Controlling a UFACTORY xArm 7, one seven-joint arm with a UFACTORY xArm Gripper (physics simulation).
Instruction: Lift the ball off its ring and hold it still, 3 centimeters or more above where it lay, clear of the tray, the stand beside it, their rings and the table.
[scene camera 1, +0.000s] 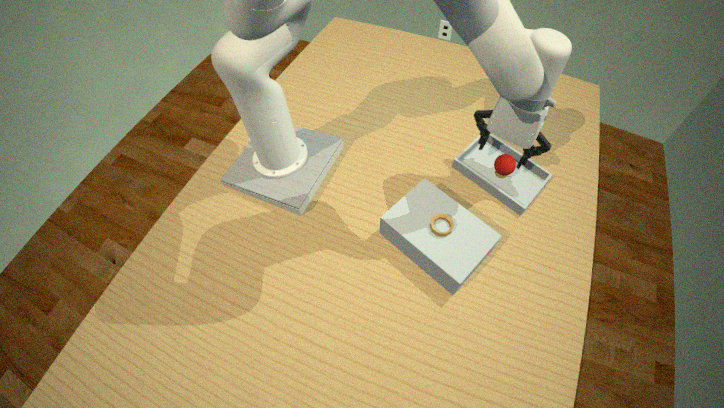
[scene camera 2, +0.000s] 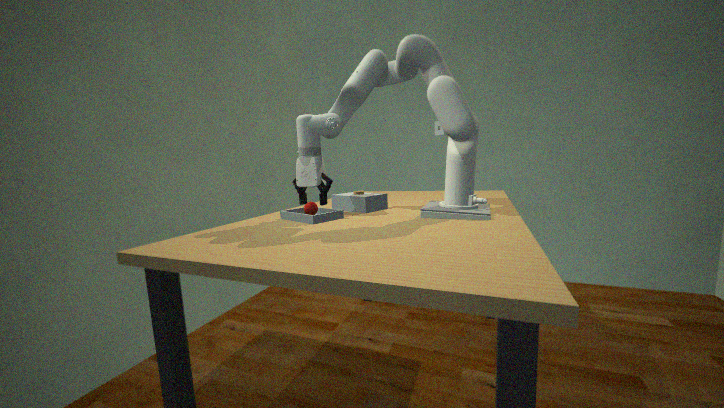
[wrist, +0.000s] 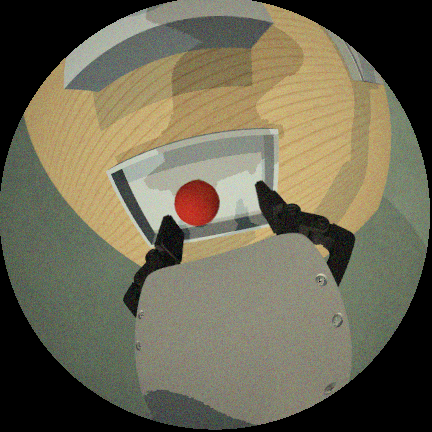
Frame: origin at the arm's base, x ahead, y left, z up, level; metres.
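Seen in the pictures: gripper, fingertip midpoint: (scene camera 1: 500, 155) (scene camera 2: 313, 204) (wrist: 215, 209); arm's base, link origin: (scene camera 1: 280, 157) (scene camera 2: 458, 206).
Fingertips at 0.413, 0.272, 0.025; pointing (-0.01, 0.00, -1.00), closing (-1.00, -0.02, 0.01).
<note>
Pixels of each thing's top centre, then the offset from my fingertips to it, as dx, dy, dz. "spot": a spot on its surface instead. Level surfaces: height alone.
- red ball, top centre: (wrist: 195, 216) (scene camera 1: 508, 157) (scene camera 2: 310, 201) +0.018, -0.005, +0.008
- shallow grey tray, top centre: (wrist: 196, 199) (scene camera 1: 504, 166) (scene camera 2: 311, 210) +0.018, -0.005, -0.022
- empty tan ring, surface spot: (scene camera 1: 432, 225) (scene camera 2: 363, 191) spot: -0.036, -0.257, +0.022
- wooden table, surface height: dz -0.050
The red ball (scene camera 1: 505, 164) (scene camera 2: 311, 208) (wrist: 197, 203) rests in the shallow grey tray (scene camera 1: 487, 188) (scene camera 2: 298, 217) (wrist: 235, 192). A sliver of its tan ring (scene camera 1: 500, 175) shows beneath it in scene camera 1; the rest is hidden. My gripper (scene camera 1: 501, 156) (scene camera 2: 313, 203) (wrist: 215, 209) is open and empty, pointing down over the tray. Its fingertips are low, near the height of the ball's top in scene camera 2. In the wrist view the ball appears between the fingers' lines, closer to the left finger than to the right one.
A taller grey stand (scene camera 1: 466, 243) (scene camera 2: 349, 203) (wrist: 150, 55) is beside the tray, with an empty tan ring (scene camera 1: 432, 225) (scene camera 2: 359, 192) on top. The arm's base plate (scene camera 1: 316, 167) (scene camera 2: 455, 214) is farther off on the wooden table (scene camera 1: 354, 329) (scene camera 2: 405, 263).
</note>
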